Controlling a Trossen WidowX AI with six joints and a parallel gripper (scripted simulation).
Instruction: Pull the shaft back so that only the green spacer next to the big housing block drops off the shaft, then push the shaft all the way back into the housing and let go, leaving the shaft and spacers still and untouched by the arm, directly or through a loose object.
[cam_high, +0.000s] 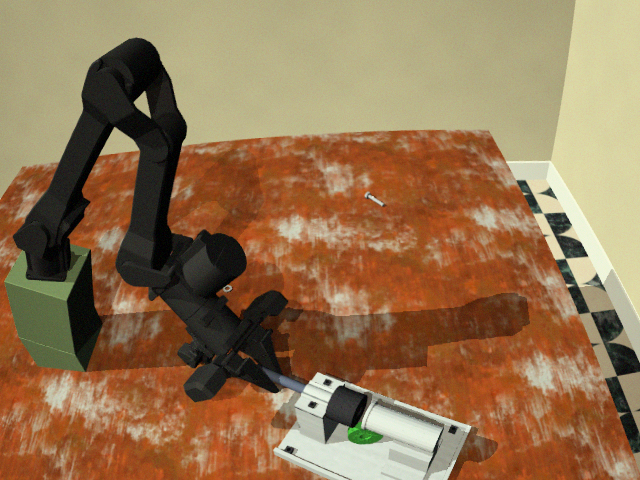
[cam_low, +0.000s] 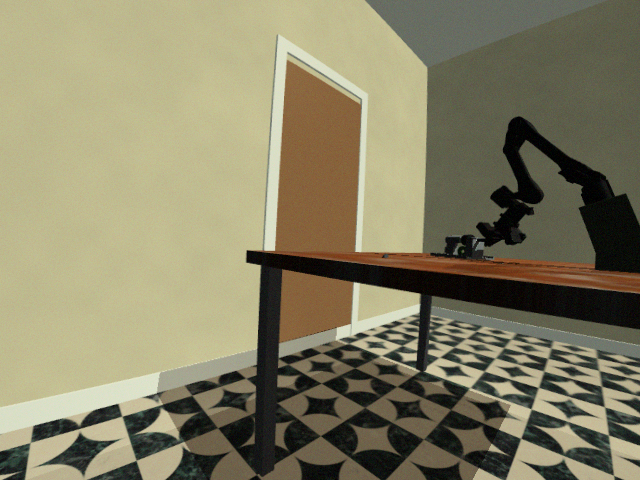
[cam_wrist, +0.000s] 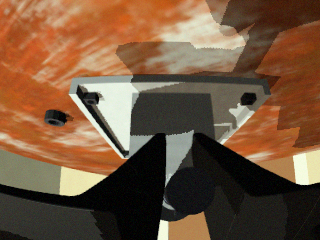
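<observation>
The dark shaft is 50 mm ahead of my hand and 40 mm to the right of it. From my hand the other things lie so: fixture 120 mm ahead, 110 mm to the right, 30 mm below; then green spacer 110 mm ahead, 100 mm to the right, 50 mm below.
</observation>
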